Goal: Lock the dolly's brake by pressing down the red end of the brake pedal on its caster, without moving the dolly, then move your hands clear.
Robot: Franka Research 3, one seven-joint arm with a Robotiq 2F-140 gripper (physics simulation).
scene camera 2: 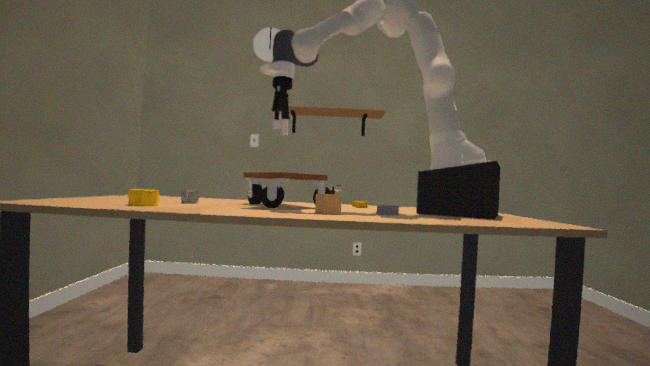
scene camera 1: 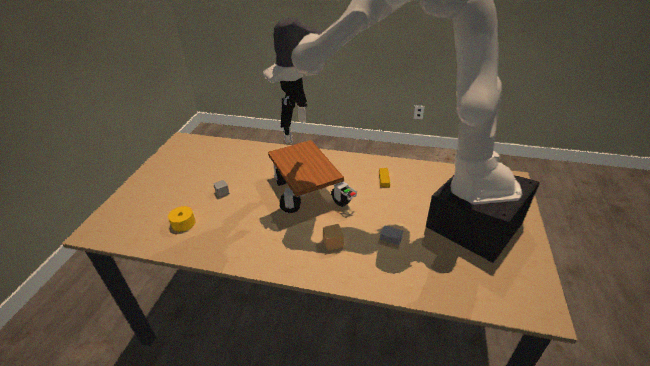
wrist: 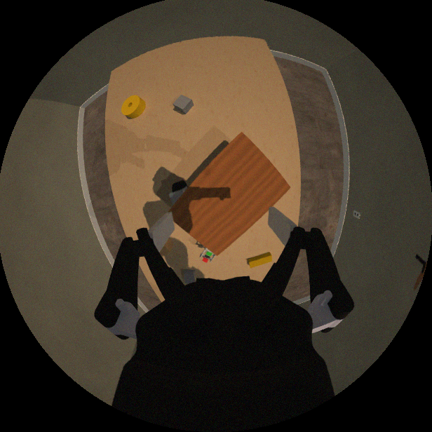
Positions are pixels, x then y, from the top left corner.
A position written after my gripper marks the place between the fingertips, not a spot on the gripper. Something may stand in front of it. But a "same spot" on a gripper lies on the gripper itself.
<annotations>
my gripper: scene camera 2; scene camera 1; wrist 220,218
dolly: scene camera 2 272,195; scene camera 1; wrist
same spot on dolly: (wrist: pixel 238 186) = (scene camera 1: pixel 298 159)
same spot on my gripper: (scene camera 2: pixel 279 108) = (scene camera 1: pixel 288 125)
</annotations>
